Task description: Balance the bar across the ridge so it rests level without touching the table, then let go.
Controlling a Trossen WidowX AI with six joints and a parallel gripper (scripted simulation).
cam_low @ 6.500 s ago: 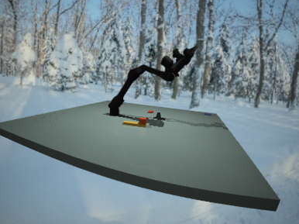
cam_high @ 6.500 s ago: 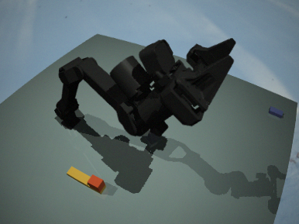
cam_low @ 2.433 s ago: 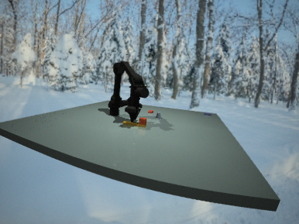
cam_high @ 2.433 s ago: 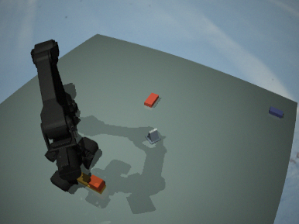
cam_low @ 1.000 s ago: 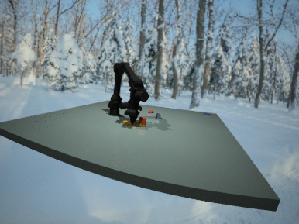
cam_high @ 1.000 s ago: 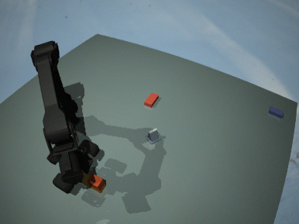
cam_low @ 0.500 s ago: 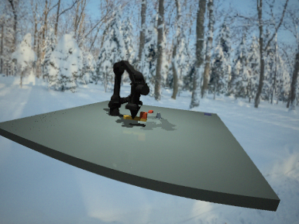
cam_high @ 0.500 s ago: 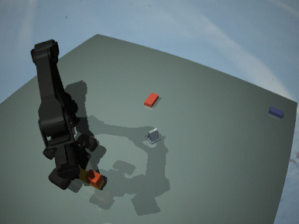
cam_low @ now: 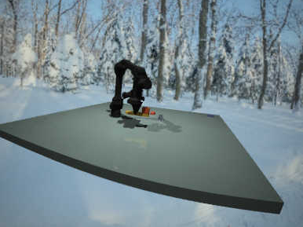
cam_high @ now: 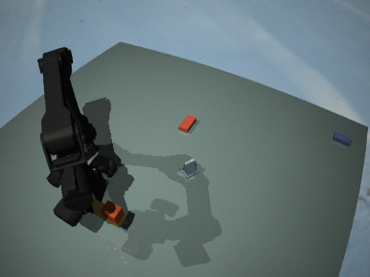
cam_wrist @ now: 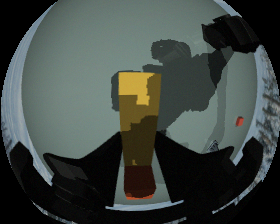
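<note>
My gripper tip is 3 cm short of the bar and 1 cm below it. The rest, counted from my gripper tip: flat red block: 1 cm behind, 44 cm to the left, 7 cm below; blue block: 51 cm ahead, 67 cm to the left, 7 cm below.
</note>
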